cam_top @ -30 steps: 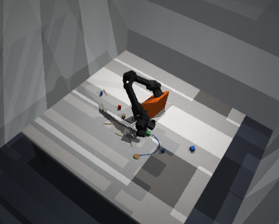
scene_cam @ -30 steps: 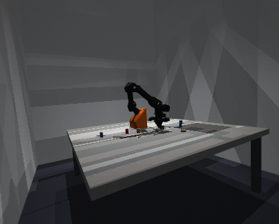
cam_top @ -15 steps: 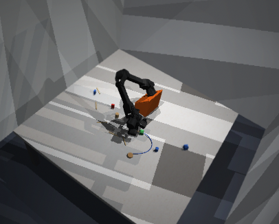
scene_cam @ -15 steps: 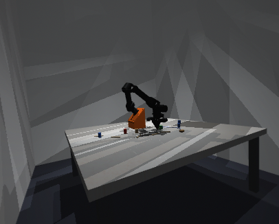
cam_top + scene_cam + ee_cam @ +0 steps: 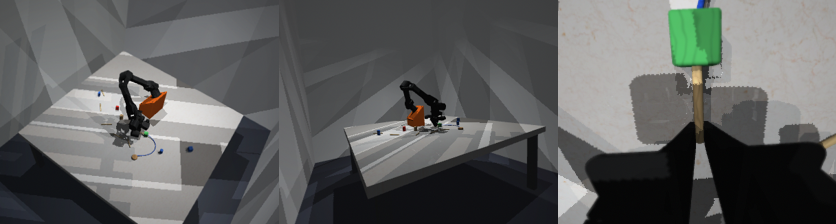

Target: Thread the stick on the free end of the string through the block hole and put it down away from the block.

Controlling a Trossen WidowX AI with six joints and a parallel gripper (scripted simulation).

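The green block lies 60 mm to the left of my gripper tip, 30 mm behind it and 10 mm above it. Round my gripper tip: small wooden cylinder: 180 mm to the right, 20 mm behind, 10 mm above; round wooden button: 180 mm ahead, 130 mm to the left; thin wooden stick: 40 mm to the left, 20 mm behind, 10 mm above.
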